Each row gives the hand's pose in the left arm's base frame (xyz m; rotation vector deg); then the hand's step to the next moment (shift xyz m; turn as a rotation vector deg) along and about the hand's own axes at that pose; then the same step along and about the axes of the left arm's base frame.
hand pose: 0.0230 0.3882 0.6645 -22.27 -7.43 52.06
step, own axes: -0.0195 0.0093 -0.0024 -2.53 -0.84 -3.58
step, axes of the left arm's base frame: -0.0182 -0.0109 -0.0047 0.05 -3.44 -2.85
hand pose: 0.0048 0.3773 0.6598 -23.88 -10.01 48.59
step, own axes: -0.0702 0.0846 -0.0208 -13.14 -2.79 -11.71
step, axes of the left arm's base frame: -0.0977 -0.0095 -0.0537 -3.00 -14.95 -9.23
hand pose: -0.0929 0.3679 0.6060 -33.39 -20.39 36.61
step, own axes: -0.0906 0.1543 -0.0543 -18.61 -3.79 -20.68
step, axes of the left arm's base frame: -0.1120 0.0206 -0.1483 -2.36 -22.68 -16.38
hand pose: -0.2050 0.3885 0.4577 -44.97 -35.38 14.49
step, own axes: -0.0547 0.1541 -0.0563 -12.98 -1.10 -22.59
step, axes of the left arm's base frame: -0.0078 0.0498 -0.1654 3.31 -19.51 -16.98
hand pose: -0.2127 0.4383 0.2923 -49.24 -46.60 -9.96
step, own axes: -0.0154 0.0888 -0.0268 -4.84 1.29 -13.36
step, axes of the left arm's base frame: 0.0440 0.0363 -0.0748 4.79 -9.77 -9.24
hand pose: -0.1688 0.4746 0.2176 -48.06 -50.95 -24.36
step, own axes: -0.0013 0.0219 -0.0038 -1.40 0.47 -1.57
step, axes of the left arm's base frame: 0.0152 0.0105 -0.0125 0.29 -0.96 -1.91
